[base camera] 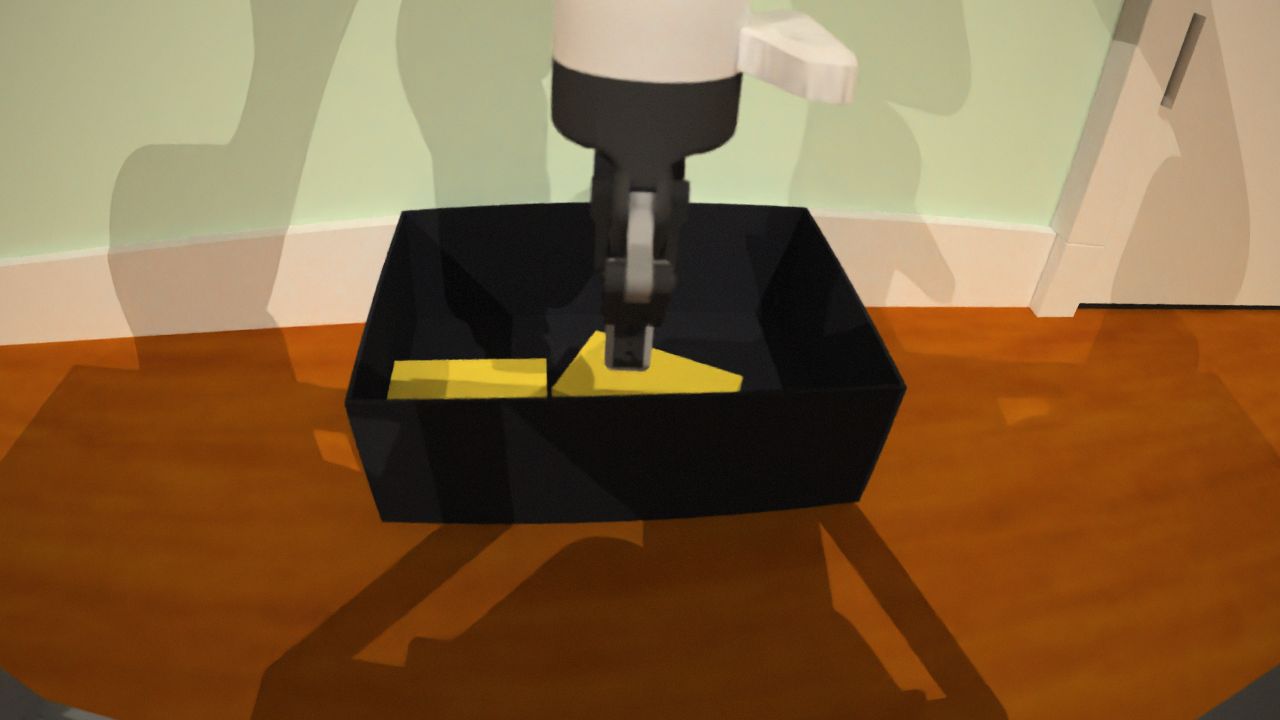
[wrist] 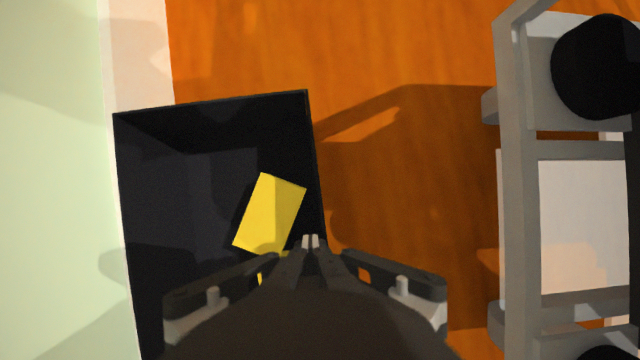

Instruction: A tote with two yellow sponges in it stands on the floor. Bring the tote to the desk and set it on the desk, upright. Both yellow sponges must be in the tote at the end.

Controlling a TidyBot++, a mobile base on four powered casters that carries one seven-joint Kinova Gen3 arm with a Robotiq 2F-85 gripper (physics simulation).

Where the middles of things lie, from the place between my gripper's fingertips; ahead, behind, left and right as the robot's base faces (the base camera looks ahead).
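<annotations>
Relative to the black tote [base camera: 760,293], my gripper is 8 cm short of it, 1 cm to the right of it and 6 cm above it.
</annotations>
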